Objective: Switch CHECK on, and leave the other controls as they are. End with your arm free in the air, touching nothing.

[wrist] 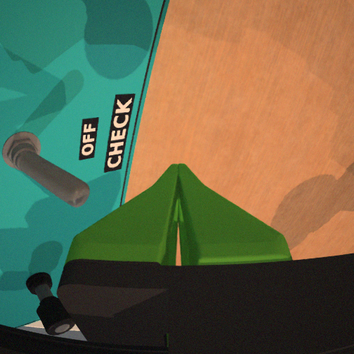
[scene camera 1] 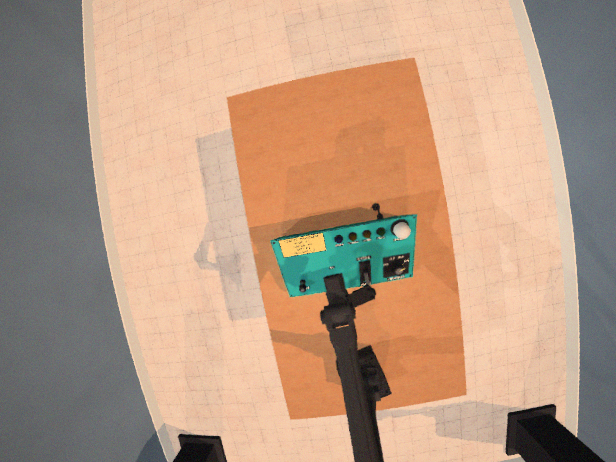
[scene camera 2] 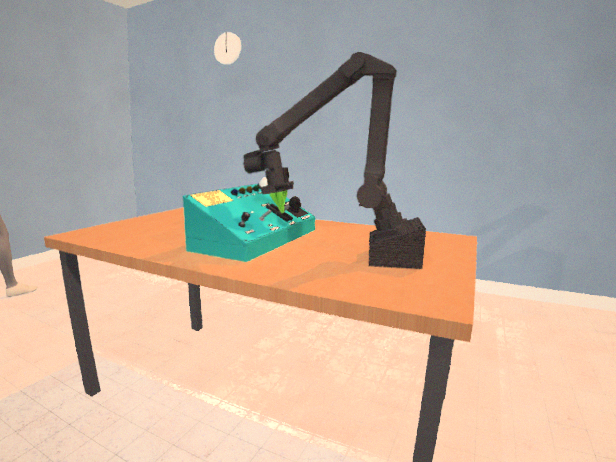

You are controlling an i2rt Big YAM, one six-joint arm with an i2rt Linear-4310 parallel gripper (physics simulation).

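Seen in the pictures: gripper, fingertip midpoint: (scene camera 2: 282, 212); arm's base at its link origin: (scene camera 1: 363, 377) (scene camera 2: 391, 230).
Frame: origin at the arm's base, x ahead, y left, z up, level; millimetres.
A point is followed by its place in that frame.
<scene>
The teal console (scene camera 1: 320, 260) @[x 516, y 114, z 43 mm] (scene camera 2: 212, 245) @[x 497, y 267, z -56 mm] (wrist: 55, 75) sits on the table. The grey CHECK toggle lever (scene camera 2: 265, 215) @[x 423, y 77, z 18 mm] (wrist: 50, 177) leans toward its OFF label (wrist: 89, 139) and the console's lower front edge. The CHECK label (wrist: 119, 132) is beside it. In the overhead view the arm hides the lever, and an ON label (scene camera 1: 332, 267) @[x 482, y 74, z 24 mm] shows above. My gripper (scene camera 2: 281, 210) @[x 365, y 59, z 30 mm] (wrist: 177, 175) is shut and empty, its green fingertips apart from the lever in the wrist view. In scene camera 2 they overlap the dark slider slot; contact cannot be told.
A small black lever (scene camera 1: 303, 286) @[x 427, y 188, z 42 mm] (scene camera 2: 244, 218) @[x 415, y 204, z 29 mm] (wrist: 50, 307) is at the console's left. The black slider (scene camera 1: 365, 272) @[x 446, y -45, z 16 mm], rotary knob (scene camera 1: 399, 268) @[x 450, y -166, z 37 mm] (scene camera 2: 295, 202) @[x 367, y -33, z 54 mm] and white knob (scene camera 1: 401, 229) @[x 597, y -158, z 123 mm] are at the right. A yellow plate (scene camera 1: 302, 244) @[x 585, y 167, z 80 mm] (scene camera 2: 212, 197) @[x 584, y 165, z 80 mm] is at the upper left.
</scene>
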